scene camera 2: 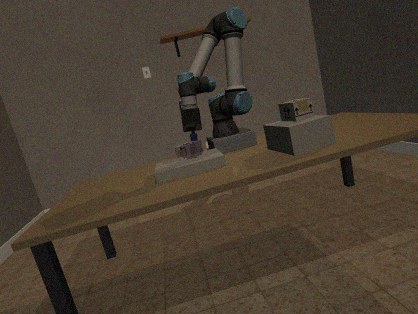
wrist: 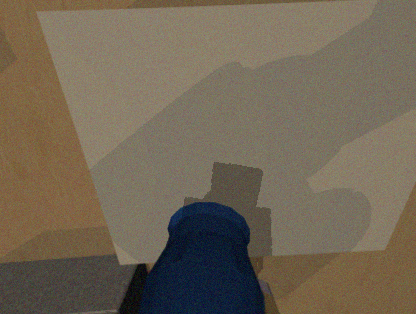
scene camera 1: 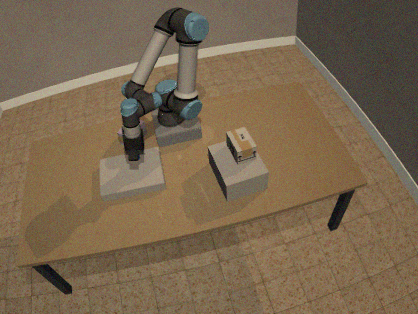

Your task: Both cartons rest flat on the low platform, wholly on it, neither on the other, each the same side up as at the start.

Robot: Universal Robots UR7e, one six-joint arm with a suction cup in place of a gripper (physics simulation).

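Frame: origin at the arm's base, x right, y ahead, z up, level; centimetres.
Seen in the pictures: hand, its tool point: (scene camera 2: 194, 140) (wrist: 208, 235); arm's base, origin of its link: (scene camera 2: 226, 134) (scene camera 1: 171, 117).
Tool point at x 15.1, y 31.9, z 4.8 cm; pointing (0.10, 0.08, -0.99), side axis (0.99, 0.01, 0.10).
Pixels of each thing's top centre, then the offset from my tool point to it. Level surfaces: height alone.
- brown carton, centre of its top: (scene camera 1: 241, 138) (scene camera 2: 294, 100) dx -49.0, dy +0.5, dz +7.4 cm
- tall grey block, centre of its top: (scene camera 1: 237, 158) (scene camera 2: 294, 120) dx -46.8, dy +4.6, dz -0.9 cm
- pale purple carton, centre of its top: (scene camera 1: 130, 126) (scene camera 2: 187, 143) dx +7.2, dy -26.7, dz -4.1 cm
- low grey platform, centre of its top: (wrist: 260, 165) (scene camera 2: 187, 159) (scene camera 1: 129, 170) dx +5.2, dy +0.6, dz -8.1 cm
- wooden table, height of its surface: dz -12.9 cm
A brown carton (scene camera 1: 241, 145) (scene camera 2: 295, 108) stands upright on the tall grey block (scene camera 1: 242, 179) (scene camera 2: 304, 138) at the right. A pale purple carton (scene camera 1: 120, 134) (scene camera 2: 190, 149) lies at the back edge of the low grey platform (scene camera 1: 135, 182) (scene camera 2: 188, 167) (wrist: 167, 84), mostly hidden behind the wrist in scene camera 1. It seems to lie just behind the platform, but I cannot tell for sure. My blue suction cup (scene camera 1: 133, 157) (scene camera 2: 193, 136) (wrist: 208, 236) hangs just above that edge and holds nothing.
The robot's grey base pedestal (scene camera 1: 176, 133) (scene camera 2: 232, 141) (wrist: 59, 283) stands right behind the low platform. Everything rests on the wooden table (scene camera 1: 287, 118) (scene camera 2: 371, 124). A wall shelf (scene camera 2: 182, 34) hangs behind the arm.
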